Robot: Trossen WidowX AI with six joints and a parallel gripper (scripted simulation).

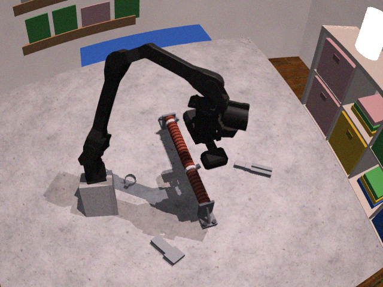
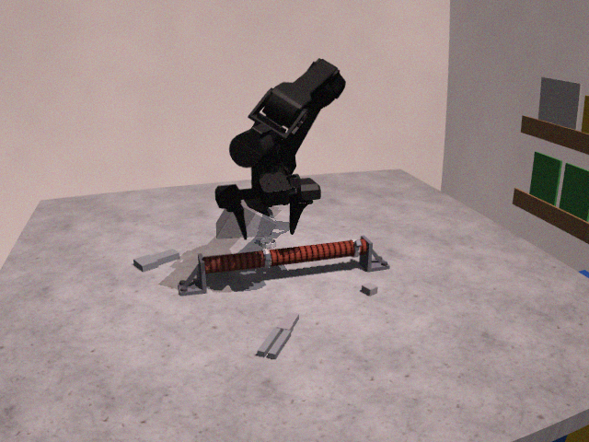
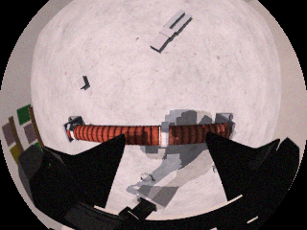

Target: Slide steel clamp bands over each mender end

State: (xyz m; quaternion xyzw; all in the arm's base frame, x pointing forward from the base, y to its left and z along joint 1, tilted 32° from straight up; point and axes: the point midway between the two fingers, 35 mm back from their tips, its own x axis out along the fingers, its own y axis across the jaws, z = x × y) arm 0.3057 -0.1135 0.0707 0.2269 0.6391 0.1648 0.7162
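The small grey block is 180 mm to the left of my hand, 140 mm below it and 80 mm ahead of it.
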